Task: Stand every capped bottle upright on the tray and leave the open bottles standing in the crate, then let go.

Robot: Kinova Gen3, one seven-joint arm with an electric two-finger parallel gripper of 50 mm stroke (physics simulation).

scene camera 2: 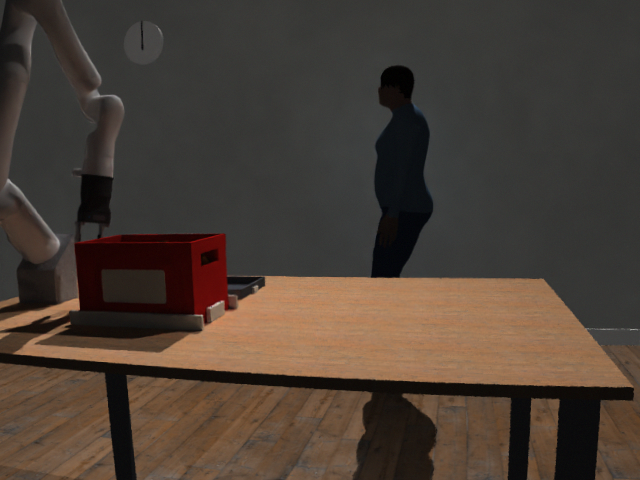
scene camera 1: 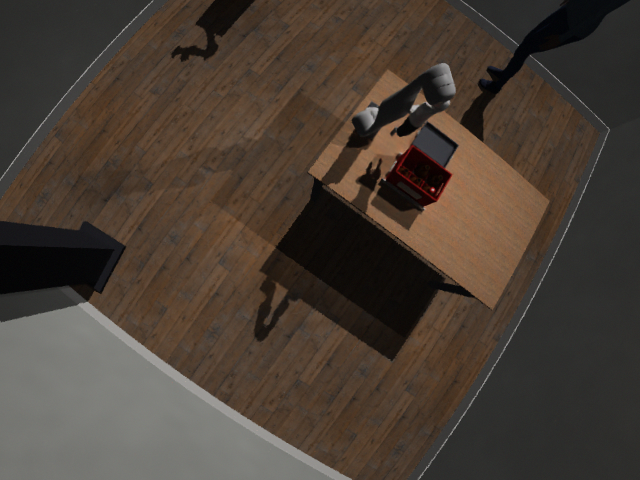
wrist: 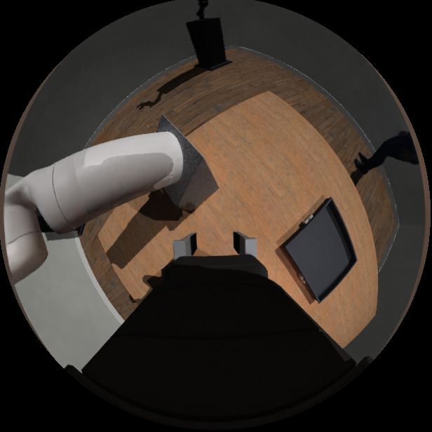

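Pixels of known places: gripper, fingertip midpoint: [scene camera 1: 395, 133]; arm's base at its link origin: [scene camera 2: 44, 250].
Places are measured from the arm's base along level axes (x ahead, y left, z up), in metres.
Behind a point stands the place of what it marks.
Observation:
The red crate [scene camera 1: 394, 178] {z -0.032, x 0.266, y -0.244 m} [scene camera 2: 178, 291] {z -0.057, x 0.478, y -0.263 m} stands on the table, with several dark bottles [scene camera 1: 413, 177] {z -0.013, x 0.354, y -0.190 m} inside in scene camera 1. One has a bright reddish top [scene camera 1: 432, 190] {z 0.029, x 0.468, y -0.219 m}; which bottles are capped is too small to tell. In scene camera 2 the crate's walls hide them. The dark grey tray [scene camera 1: 435, 145] {z -0.128, x 0.420, y 0.134 m} [scene camera 2: 261, 283] {z -0.121, x 0.546, y 0.182 m} [wrist: 320, 250] lies flat beside the crate, its inside bare. My gripper [scene camera 1: 395, 132] {z 0.008, x 0.150, y -0.031 m} [scene camera 2: 89, 233] [wrist: 214, 240] is open and empty, pointing down above the table, beside the crate and on the arm-base side of the tray.
Light strips [scene camera 2: 136, 319] {z -0.115, x 0.383, y -0.267 m} line the crate's foot. The arm's grey base [scene camera 2: 49, 279] {z -0.069, x 0.045, y -0.053 m} [wrist: 196, 182] stands on the table [scene camera 1: 480, 227] {z -0.133, x 0.918, y -0.171 m} [scene camera 2: 387, 330] {z -0.133, x 0.894, y -0.269 m} [wrist: 250, 150]. A person [scene camera 2: 403, 155] [wrist: 390, 152] stands beyond the table. A dark pedestal [scene camera 1: 51, 263] [wrist: 207, 42] stands on the floor.

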